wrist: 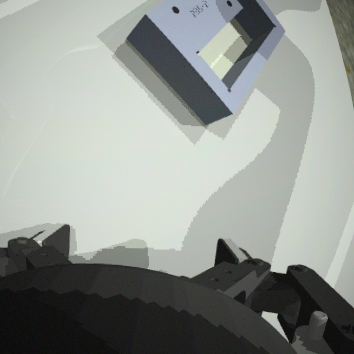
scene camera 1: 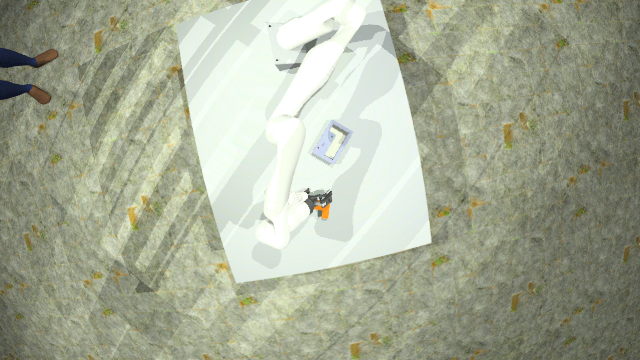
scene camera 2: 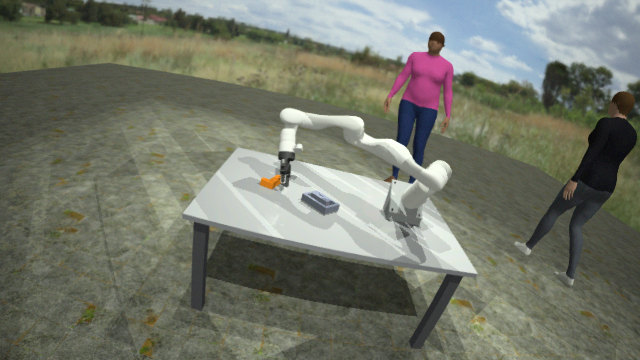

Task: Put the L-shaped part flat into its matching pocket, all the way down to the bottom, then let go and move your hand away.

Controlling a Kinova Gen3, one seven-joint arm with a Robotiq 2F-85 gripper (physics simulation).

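Frame: origin at the arm's base, x ahead, y left, z up, level; centimetres.
Seen in the pictures: gripper, between the fingertips: [wrist: 142, 248] [scene camera 1: 319, 190] [scene camera 2: 284, 184]; arm's base, origin of its link: [scene camera 1: 287, 39] [scene camera 2: 410, 199].
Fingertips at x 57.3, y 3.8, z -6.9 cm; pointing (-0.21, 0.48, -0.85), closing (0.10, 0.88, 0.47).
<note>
Pixels of each thing's middle, then the offset from my fingertips to it. "*": a spot on its surface instead. Level surfaces: height alone.
- orange L-shaped part, middle of its body: [scene camera 1: 314, 208] [scene camera 2: 271, 180] dx +6.6, dy -2.9, dz -1.0 cm
- white table, height of its surface: dz -2.4 cm
- lavender block, middle of its body: [wrist: 217, 32] [scene camera 1: 332, 141] [scene camera 2: 320, 202] dx -17.2, dy +7.3, dz -0.6 cm
- L-shaped pocket, a spot on its surface: [wrist: 225, 49] [scene camera 1: 338, 141] * dx -17.0, dy +9.3, dz -1.9 cm
The orange L-shaped part [scene camera 1: 323, 211] [scene camera 2: 270, 181] lies flat on the white table [scene camera 1: 223, 134] [scene camera 2: 268, 219], near the end far from the arm's base. My gripper [scene camera 1: 318, 198] [scene camera 2: 284, 180] [wrist: 142, 248] is open and empty, pointing down, low over one end of the part. I cannot tell whether the fingers straddle it, and the wrist view does not show the part. The lavender block [scene camera 1: 324, 145] [scene camera 2: 320, 201] [wrist: 182, 31] with the L-shaped pocket [scene camera 1: 336, 139] [wrist: 225, 49] stands mid-table, apart from the gripper. The pocket is empty.
The arm's base plate [scene camera 1: 277, 48] [scene camera 2: 400, 212] is bolted at the other end of the table. A person in a pink top [scene camera 2: 423, 89] stands behind the table, and their feet show in the overhead view [scene camera 1: 42, 58]. A person in black [scene camera 2: 595, 178] stands to the right.
</note>
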